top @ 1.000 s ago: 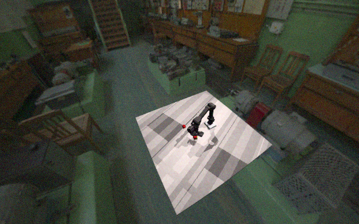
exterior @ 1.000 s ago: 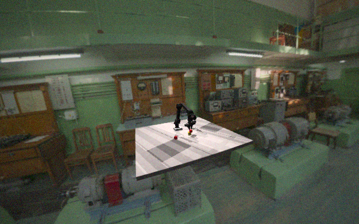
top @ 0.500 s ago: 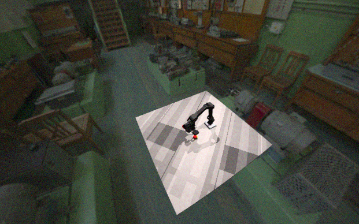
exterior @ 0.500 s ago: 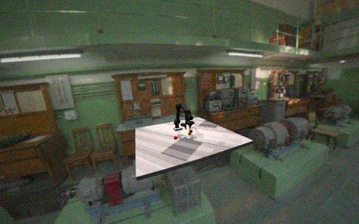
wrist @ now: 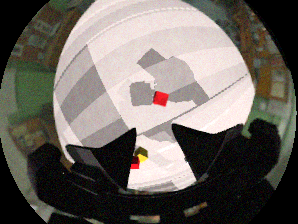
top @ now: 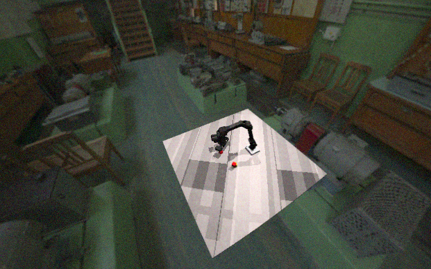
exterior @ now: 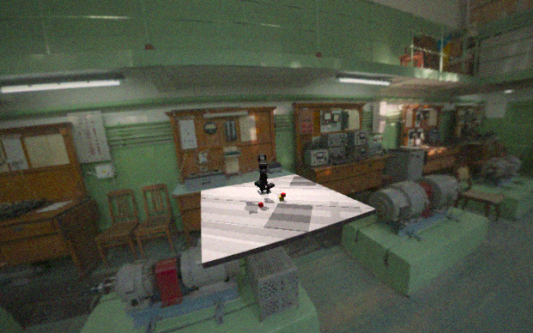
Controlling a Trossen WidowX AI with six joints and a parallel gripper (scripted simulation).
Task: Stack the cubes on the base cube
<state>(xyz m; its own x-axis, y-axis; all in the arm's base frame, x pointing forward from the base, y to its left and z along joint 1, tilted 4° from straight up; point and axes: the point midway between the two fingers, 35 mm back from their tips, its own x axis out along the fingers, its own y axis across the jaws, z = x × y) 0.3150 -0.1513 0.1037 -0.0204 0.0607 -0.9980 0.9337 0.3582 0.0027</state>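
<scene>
My gripper tip is 190 mm to the right of the red cube, 60 mm above it and 10 mm short of it. From my gripper tip the other things lie so: yellow cube (180 mm to the left, 100 mm below, 10 mm behind).
</scene>
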